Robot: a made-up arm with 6 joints. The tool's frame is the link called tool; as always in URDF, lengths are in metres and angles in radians.
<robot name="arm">
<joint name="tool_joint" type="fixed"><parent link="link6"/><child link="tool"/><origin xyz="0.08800 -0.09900 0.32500" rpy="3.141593 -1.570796 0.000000"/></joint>
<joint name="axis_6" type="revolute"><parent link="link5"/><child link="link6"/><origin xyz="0.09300 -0.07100 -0.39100" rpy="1.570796 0.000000 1.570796"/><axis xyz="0 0 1"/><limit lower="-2.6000" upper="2.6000"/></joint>
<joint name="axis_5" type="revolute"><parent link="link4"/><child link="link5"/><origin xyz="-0.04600 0.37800 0.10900" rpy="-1.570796 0.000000 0.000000"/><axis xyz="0 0 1"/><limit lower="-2.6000" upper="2.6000"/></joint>
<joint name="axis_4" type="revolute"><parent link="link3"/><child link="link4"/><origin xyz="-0.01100 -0.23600 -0.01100" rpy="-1.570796 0.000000 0.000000"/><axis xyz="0 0 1"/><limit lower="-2.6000" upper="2.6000"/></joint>
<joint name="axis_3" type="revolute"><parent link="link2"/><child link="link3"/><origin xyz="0.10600 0.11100 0.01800" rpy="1.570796 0.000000 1.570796"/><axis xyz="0 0 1"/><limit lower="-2.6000" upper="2.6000"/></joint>
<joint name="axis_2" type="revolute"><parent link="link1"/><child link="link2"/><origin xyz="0.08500 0.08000 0.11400" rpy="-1.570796 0.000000 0.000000"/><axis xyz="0 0 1"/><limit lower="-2.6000" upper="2.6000"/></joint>
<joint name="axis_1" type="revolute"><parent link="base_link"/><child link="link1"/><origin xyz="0.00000 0.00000 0.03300" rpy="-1.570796 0.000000 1.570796"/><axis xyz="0 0 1"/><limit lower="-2.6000" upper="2.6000"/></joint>
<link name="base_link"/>
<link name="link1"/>
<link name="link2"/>
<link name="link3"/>
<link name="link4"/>
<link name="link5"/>
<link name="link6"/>
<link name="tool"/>
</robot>
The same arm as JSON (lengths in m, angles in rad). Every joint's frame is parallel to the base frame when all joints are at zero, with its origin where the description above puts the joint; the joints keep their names.
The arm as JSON. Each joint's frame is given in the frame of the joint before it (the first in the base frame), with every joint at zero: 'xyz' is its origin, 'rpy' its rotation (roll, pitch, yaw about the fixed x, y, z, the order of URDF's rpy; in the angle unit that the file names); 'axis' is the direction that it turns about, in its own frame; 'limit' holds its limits. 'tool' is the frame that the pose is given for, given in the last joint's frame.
{"units": {"length": "m", "angle": "rad"}, "joints": [{"name": "axis_1", "type": "revolute", "origin": {"xyz": [0.0, 0.0, 0.033], "rpy": [0.0, 0.0, 0.0]}, "axis": [-1.0, 0.0, 0.0], "limit": {"lower": -2.6, "upper": 2.6}}, {"name": "axis_2", "type": "revolute", "origin": {"xyz": [-0.114, 0.085, -0.08], "rpy": [0.0, 0.0, 0.0]}, "axis": [0.0, 0.0, -1.0], "limit": {"lower": -2.6, "upper": 2.6}}, {"name": "axis_3", "type": "revolute", "origin": {"xyz": [0.111, 0.106, -0.018], "rpy": [0.0, 0.0, 0.0]}, "axis": [0.0, 1.0, 0.0], "limit": {"lower": -2.6, "upper": 2.6}}, {"name": "axis_4", "type": "revolute", "origin": {"xyz": [-0.011, -0.011, 0.236], "rpy": [0.0, 0.0, 0.0]}, "axis": [0.0, 0.0, -1.0], "limit": {"lower": -2.6, "upper": 2.6}}, {"name": "axis_5", "type": "revolute", "origin": {"xyz": [-0.046, -0.378, -0.109], "rpy": [0.0, 0.0, 0.0]}, "axis": [0.0, -1.0, 0.0], "limit": {"lower": -2.6, "upper": 2.6}}, {"name": "axis_6", "type": "revolute", "origin": {"xyz": [0.093, 0.391, -0.071], "rpy": [0.0, 0.0, 0.0]}, "axis": [1.0, 0.0, 0.0], "limit": {"lower": -2.6, "upper": 2.6}}], "tool": {"origin": {"xyz": [0.325, 0.099, 0.088], "rpy": [0.0, 0.0, 0.0]}}}
